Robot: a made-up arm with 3 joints.
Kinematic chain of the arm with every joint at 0, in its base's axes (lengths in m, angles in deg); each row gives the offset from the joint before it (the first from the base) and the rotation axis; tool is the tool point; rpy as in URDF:
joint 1: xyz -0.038 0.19 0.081 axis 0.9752 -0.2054 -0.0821
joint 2: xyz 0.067 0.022 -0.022 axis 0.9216 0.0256 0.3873
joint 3: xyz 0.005 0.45 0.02 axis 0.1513 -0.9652 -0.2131
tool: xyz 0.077 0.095 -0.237 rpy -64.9 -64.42 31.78
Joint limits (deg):
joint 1: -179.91..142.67
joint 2: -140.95..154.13
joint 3: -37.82..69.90
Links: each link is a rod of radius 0.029 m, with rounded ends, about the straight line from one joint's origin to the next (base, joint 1, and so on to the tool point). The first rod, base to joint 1, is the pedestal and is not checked.
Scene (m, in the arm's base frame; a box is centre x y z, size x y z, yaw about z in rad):
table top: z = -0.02
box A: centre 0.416 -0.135 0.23 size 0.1 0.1 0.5 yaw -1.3
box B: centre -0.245 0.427 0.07 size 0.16 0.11 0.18 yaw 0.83
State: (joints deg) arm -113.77 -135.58 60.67
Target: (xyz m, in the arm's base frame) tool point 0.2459 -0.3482 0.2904
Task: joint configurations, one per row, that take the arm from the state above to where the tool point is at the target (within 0.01 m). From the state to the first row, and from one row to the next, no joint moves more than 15 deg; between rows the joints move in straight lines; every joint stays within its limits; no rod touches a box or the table.
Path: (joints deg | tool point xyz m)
1: -113.45 -131.28 46.42 | 0.4573 0.0719 0.4381
2: -113.13 -126.97 32.18 | 0.4196 0.0475 0.4762
3: -112.82 -122.67 17.93 | 0.3718 0.0099 0.5071
4: -112.50 -118.37 3.69 | 0.3155 -0.0388 0.5258
5: -123.63 -103.83 -8.11 | 0.2769 -0.0960 0.5252
6: -134.76 -89.29 -19.91 | 0.2176 -0.1471 0.5268
7: -127.92 -80.80 -7.13 | 0.2350 -0.2603 0.4274
8: -121.09 -72.30 5.64 | 0.2459 -0.3482 0.2904

